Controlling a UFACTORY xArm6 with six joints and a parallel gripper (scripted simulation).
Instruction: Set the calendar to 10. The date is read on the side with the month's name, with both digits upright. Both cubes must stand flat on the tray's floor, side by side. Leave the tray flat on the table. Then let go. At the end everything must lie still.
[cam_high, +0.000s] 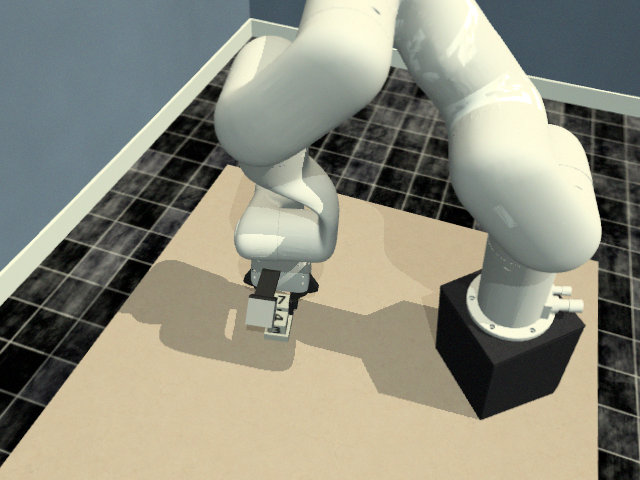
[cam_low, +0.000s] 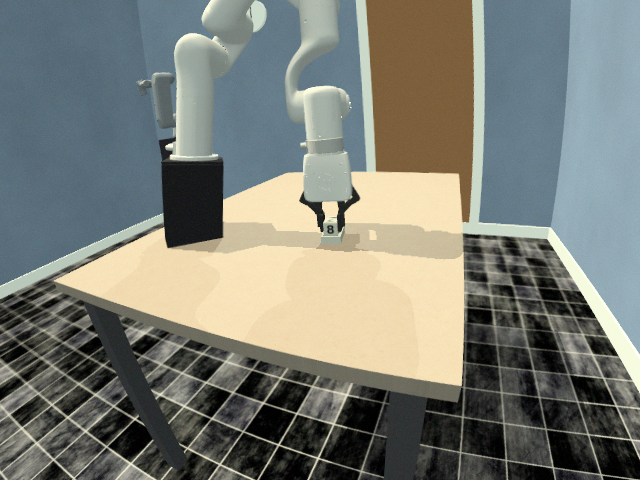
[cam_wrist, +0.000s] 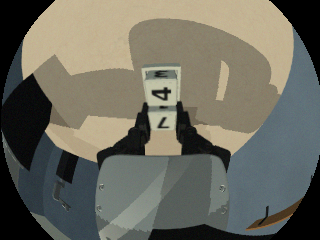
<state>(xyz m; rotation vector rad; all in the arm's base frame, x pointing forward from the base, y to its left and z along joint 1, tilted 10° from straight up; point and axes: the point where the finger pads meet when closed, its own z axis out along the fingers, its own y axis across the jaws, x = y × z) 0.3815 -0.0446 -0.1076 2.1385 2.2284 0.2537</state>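
Right now my hand is 20 mm to the right of the tray and 40 mm above it. From my hand the other things lie so: white cube: 10 mm below.
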